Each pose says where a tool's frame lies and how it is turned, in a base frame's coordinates. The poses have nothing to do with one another.
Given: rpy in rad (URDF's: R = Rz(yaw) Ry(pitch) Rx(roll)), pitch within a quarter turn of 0, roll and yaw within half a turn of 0; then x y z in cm.
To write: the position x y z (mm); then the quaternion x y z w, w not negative. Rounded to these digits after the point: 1 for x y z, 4 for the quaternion.
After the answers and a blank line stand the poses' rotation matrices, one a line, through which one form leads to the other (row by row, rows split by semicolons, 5 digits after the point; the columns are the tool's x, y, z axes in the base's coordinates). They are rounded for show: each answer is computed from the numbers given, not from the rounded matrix.
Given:
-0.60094, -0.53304, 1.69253, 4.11, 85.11, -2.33
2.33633, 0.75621, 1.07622, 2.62, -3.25, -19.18
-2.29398, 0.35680, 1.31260, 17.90, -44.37, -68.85
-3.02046, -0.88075, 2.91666, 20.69, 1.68, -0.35
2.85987, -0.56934, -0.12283, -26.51, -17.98, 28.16
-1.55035, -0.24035, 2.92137, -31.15, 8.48, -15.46
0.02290, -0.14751, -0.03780, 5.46, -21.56, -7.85
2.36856, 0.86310, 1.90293, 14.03, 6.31, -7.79
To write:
41.1, 851.1, -23.3, -0.0009, -0.3805, 0.6383, 0.6691
26.2, -32.5, -191.8, 0.6601, 0.5624, -0.1050, 0.4868
179.0, -443.7, -688.5, -0.7552, -0.4896, 0.3751, 0.2219
206.9, 16.8, -3.5, -0.0757, -0.9001, 0.0067, 0.4290
-265.1, -179.8, 281.6, 0.9460, -0.0977, 0.2693, 0.1516
-311.5, 84.8, -154.6, 0.0088, -0.7000, 0.6956, 0.1613
54.6, -215.6, -78.5, 0.0100, -0.0739, -0.0180, 0.9971
140.3, 63.1, -77.9, 0.3600, 0.7766, 0.0539, 0.5142

-0.10459 -0.85359 -0.51034; 0.85489 0.18503 -0.48469; 0.50815 -0.48698 0.71038
0.34529 0.84472 0.40893; 0.64027 0.10655 -0.76072; -0.68617 0.52449 -0.50406
0.23926 0.57298 -0.78387; 0.90596 -0.42215 -0.03205; -0.34928 -0.70249 -0.62010
-0.62054 0.13056 -0.77323; 0.14198 0.98845 0.05296; 0.77122 -0.07692 -0.63191
0.83591 -0.26643 0.47986; -0.10319 -0.93498 -0.33936; 0.53908 0.23416 -0.80905
-0.94780 -0.23671 -0.21365; 0.21217 0.03204 -0.97671; 0.23804 -0.97105 0.01986
0.98843 0.03442 -0.14770; -0.03738 0.99915 -0.01733; 0.14698 0.02265 0.98888
-0.21197 0.50366 0.83749; 0.61456 0.73501 -0.28649; -0.75986 0.45396 -0.46533

